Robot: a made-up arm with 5 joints.
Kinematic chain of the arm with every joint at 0, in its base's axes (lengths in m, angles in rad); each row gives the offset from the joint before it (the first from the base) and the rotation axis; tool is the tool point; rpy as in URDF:
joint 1: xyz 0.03 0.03 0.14 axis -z
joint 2: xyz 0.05 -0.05 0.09 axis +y
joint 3: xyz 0.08 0 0.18 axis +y
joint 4: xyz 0.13 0 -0.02 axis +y
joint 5: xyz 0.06 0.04 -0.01 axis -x
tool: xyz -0.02 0 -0.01 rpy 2.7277 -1.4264 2.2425
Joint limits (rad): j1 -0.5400..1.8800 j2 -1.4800..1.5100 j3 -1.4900..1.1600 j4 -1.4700..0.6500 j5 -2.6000..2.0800
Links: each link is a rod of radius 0.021 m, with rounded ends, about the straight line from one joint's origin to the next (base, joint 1, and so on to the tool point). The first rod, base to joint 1, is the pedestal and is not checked.
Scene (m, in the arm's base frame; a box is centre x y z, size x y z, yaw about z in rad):
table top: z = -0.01
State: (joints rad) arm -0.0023 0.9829 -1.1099 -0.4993 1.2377
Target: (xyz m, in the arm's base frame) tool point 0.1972 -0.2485 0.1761
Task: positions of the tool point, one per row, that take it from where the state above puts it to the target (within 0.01 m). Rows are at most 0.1 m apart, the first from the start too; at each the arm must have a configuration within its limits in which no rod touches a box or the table.
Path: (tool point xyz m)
1: 0.4311 -0.0679 0.2491
2: 0.3941 -0.1393 0.2263
3: 0.3386 -0.1960 0.2056
4: 0.2707 -0.2333 0.1885
5: 0.1972 -0.2485 0.1761

